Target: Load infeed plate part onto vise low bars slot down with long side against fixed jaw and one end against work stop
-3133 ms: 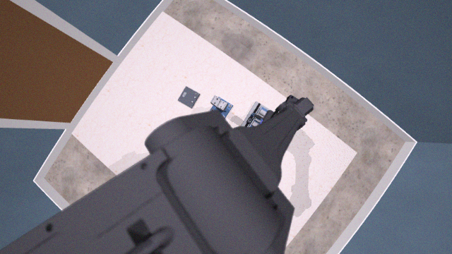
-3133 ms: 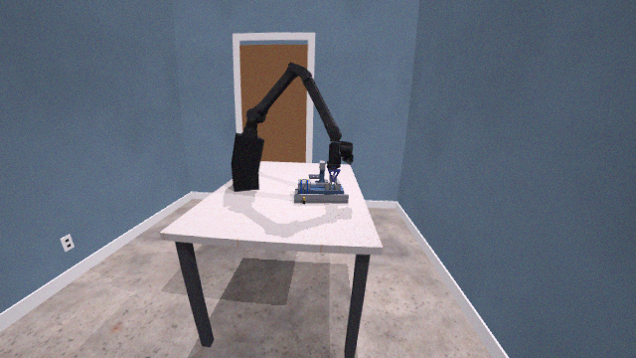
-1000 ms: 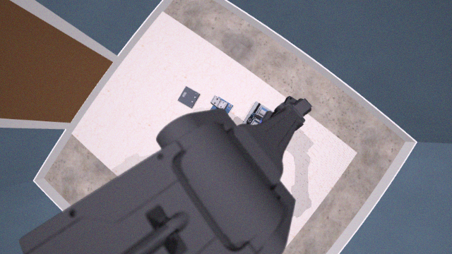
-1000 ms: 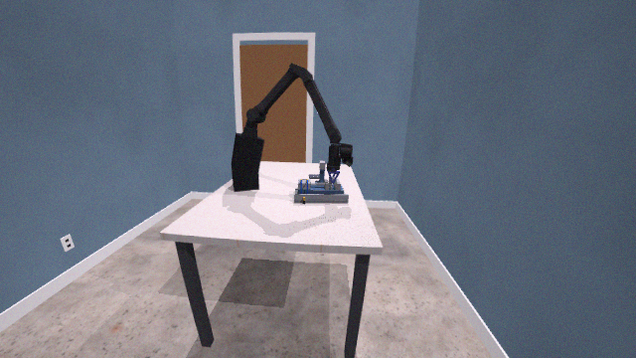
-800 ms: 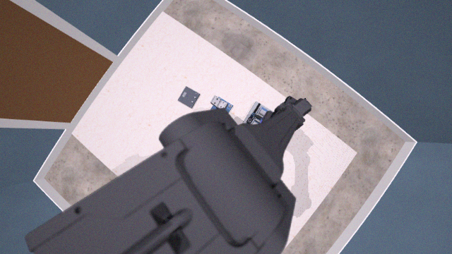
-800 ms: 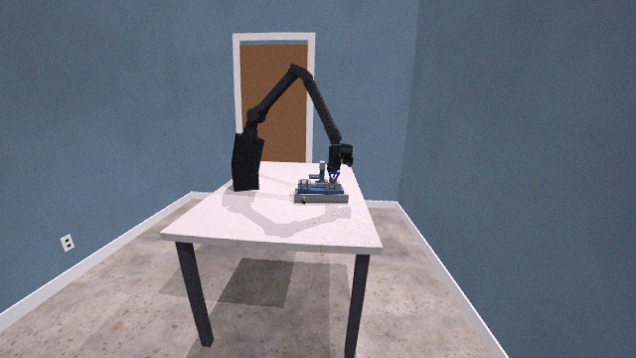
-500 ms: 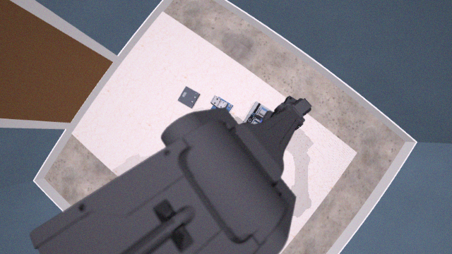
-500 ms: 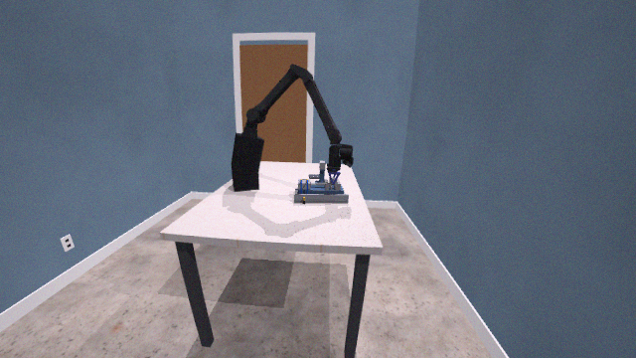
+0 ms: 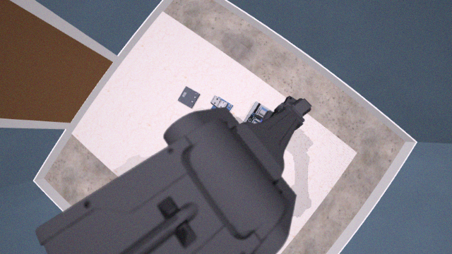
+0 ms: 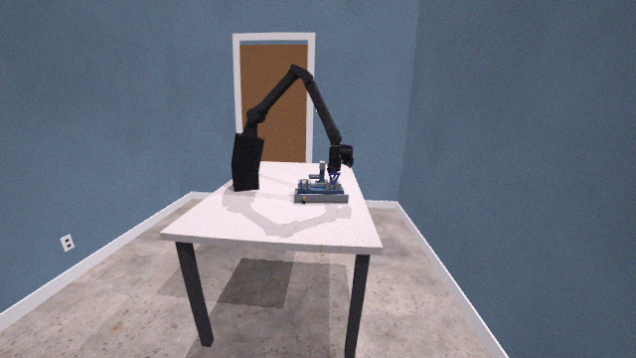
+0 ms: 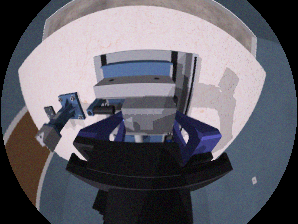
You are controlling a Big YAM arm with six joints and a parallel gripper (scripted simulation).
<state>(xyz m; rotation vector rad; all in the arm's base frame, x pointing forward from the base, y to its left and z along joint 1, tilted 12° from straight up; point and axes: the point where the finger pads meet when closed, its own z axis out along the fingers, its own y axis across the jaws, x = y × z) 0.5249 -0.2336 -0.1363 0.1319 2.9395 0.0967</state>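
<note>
Right now the part is 1 cm below my hand. From my hand the other things lie so: dark square plate 43 cm to the left, 10 cm below, 4 cm behind.
</note>
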